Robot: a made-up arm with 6 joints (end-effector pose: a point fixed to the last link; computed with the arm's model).
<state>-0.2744 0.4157 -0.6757 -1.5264 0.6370 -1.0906</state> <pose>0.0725 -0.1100 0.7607 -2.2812 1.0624 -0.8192</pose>
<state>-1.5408 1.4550 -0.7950 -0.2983 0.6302 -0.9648</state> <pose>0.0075 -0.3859 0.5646 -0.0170 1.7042 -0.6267</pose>
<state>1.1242 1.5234 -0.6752 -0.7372 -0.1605 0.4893</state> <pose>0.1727 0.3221 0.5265 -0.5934 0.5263 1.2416</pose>
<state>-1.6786 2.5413 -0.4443 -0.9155 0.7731 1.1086</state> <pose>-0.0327 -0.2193 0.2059 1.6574 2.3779 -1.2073</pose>
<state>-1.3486 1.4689 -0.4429 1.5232 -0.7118 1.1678</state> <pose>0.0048 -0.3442 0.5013 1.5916 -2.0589 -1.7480</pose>
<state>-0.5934 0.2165 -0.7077 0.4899 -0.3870 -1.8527</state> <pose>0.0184 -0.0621 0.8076 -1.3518 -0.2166 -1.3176</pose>
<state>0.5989 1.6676 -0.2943 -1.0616 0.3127 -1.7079</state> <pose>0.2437 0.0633 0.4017 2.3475 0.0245 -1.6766</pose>
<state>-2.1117 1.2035 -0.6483 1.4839 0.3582 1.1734</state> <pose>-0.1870 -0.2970 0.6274 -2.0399 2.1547 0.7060</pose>
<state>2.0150 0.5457 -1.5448 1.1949 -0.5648 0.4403</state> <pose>0.1138 -0.1044 1.0418 -2.4917 -0.7843 -1.6941</pose>
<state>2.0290 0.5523 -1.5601 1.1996 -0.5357 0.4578</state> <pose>0.1147 -0.1038 1.0451 -2.4368 -0.8210 -1.6973</pose>
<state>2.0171 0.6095 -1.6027 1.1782 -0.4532 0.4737</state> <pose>0.1013 -0.0868 1.0598 -2.3668 -0.8522 -1.8029</pose>
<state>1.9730 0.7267 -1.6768 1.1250 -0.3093 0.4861</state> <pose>0.0719 -0.0459 1.0837 2.2278 0.8706 1.9867</pose>
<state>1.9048 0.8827 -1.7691 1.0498 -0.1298 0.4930</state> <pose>0.0368 0.0184 1.1050 1.9355 0.8523 2.0874</pose>
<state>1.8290 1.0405 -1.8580 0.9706 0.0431 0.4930</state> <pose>0.0104 0.0930 1.1135 1.6402 0.8397 2.1186</pose>
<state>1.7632 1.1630 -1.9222 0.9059 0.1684 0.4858</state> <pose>-0.0010 0.1566 1.1104 1.4184 0.8291 2.0954</pose>
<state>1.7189 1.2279 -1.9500 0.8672 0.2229 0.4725</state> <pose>-0.0015 0.1931 1.1042 1.3062 0.8056 2.0573</pose>
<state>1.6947 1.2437 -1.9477 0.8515 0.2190 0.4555</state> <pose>0.0018 0.2047 1.1003 1.2815 0.7657 2.0254</pose>
